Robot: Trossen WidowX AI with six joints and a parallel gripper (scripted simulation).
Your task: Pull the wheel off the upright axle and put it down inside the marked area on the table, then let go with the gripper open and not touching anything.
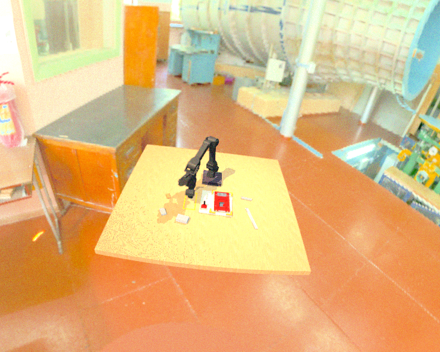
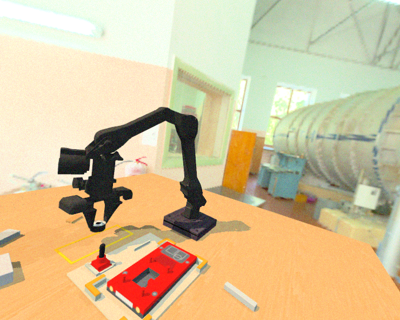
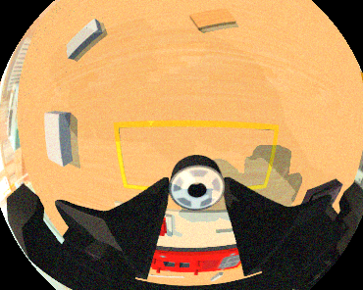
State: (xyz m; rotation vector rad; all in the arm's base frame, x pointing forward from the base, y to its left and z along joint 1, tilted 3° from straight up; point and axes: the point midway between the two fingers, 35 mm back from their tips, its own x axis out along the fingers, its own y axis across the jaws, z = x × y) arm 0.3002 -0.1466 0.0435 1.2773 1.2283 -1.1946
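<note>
The wheel lies right at my gripper tip. From my gripper tip the other things lie so: small brown block 3 cm behind, 16 cm to the right, 5 cm below.
</note>
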